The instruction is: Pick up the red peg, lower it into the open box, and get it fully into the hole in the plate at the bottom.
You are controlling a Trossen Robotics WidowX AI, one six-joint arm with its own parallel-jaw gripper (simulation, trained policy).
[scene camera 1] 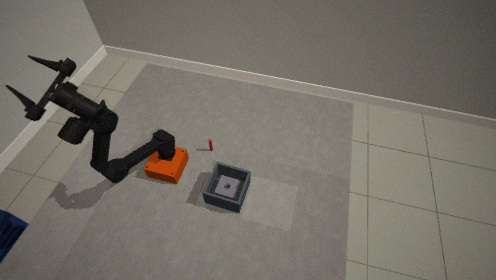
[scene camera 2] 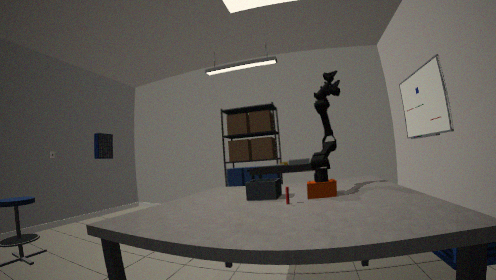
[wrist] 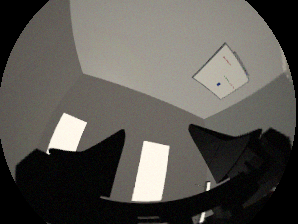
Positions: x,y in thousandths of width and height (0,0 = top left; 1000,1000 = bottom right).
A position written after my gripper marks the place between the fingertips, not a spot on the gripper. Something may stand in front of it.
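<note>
My gripper (scene camera 1: 35,252). Dark box (scene camera 1: 443,605). Dark box again (scene camera 2: 543,677). My gripper again (wrist: 529,583). Dark box out of frame in the wrist view.
</note>
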